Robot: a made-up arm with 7 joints.
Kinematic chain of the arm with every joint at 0, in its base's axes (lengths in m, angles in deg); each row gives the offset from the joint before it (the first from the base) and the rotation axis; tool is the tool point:
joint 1: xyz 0 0 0.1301 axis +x
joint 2: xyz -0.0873 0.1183 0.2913 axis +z
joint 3: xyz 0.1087 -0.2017 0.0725 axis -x
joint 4: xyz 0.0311 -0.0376 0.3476 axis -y
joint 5: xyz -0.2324 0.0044 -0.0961 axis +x
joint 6: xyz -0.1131 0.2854 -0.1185 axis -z
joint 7: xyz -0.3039 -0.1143 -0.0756 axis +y
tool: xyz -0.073 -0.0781 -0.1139
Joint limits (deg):
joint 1: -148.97..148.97
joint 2: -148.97..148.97
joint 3: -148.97..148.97
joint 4: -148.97..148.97
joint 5: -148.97..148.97
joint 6: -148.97..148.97
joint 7: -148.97..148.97
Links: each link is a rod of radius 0.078 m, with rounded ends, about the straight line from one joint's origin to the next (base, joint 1, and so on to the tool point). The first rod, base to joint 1, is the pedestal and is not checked.
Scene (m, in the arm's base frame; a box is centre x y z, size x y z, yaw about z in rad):
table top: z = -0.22
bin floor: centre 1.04 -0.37 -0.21 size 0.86 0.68 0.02 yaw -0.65
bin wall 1: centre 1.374 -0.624 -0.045 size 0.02 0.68 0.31 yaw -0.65
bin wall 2: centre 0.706 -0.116 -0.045 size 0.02 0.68 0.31 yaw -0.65
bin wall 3: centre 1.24 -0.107 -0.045 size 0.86 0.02 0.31 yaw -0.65
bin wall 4: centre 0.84 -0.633 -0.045 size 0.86 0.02 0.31 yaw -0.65
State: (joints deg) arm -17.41 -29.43 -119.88 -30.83 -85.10 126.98 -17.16
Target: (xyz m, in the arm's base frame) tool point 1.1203 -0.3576 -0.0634
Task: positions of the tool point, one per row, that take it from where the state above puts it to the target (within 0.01 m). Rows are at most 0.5 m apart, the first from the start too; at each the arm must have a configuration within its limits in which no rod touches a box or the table.
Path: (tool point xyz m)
1: -0.6818 0.2750 0.1446
2: -0.7636 -0.0431 0.1527
3: -0.6919 -0.3906 0.1897
4: -0.4583 -0.6928 0.2398
5: -0.0906 -0.8776 0.2864
6: 0.3500 -0.8914 0.3173
7: 0.7820 -0.7124 0.3282
8: 1.1202 -0.3576 0.3212
9: 1.1203 -0.3576 -0.0633

